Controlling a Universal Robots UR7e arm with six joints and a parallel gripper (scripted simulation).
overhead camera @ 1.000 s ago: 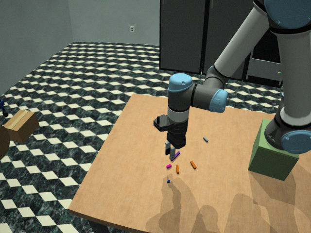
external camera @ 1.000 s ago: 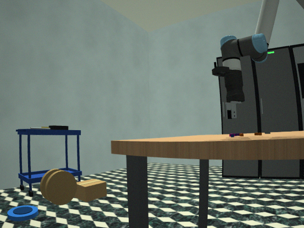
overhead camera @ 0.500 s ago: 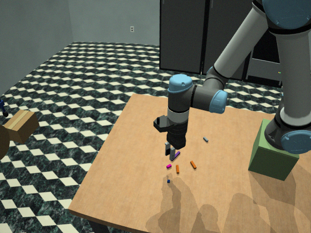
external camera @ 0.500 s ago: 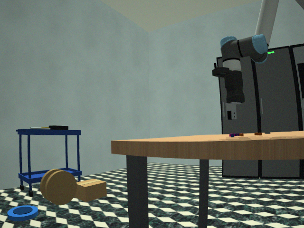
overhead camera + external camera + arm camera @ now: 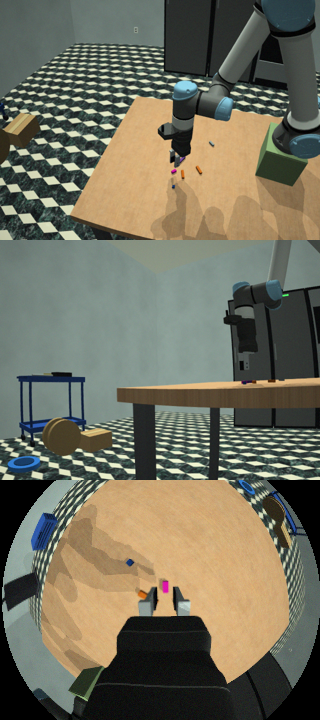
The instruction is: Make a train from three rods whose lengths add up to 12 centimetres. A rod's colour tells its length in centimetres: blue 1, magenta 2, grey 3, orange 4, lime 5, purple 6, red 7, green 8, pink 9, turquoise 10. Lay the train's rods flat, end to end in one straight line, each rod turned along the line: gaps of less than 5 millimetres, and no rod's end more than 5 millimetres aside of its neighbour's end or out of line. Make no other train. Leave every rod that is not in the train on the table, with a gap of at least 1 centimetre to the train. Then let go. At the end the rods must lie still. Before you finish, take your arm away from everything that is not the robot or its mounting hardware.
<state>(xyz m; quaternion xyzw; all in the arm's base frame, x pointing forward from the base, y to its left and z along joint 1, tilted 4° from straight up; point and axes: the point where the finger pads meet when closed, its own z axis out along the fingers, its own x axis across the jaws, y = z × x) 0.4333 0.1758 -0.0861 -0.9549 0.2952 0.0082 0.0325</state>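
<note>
My hand is 60 mm above the magenta rod. Also, from my hand: small blue rod: 30 mm behind, 80 mm to the left, 60 mm below; then grey rod: 110 mm behind, 220 mm to the right, 60 mm below; then purple rod: 10 mm behind, 70 mm to the right, 60 mm below.
</note>
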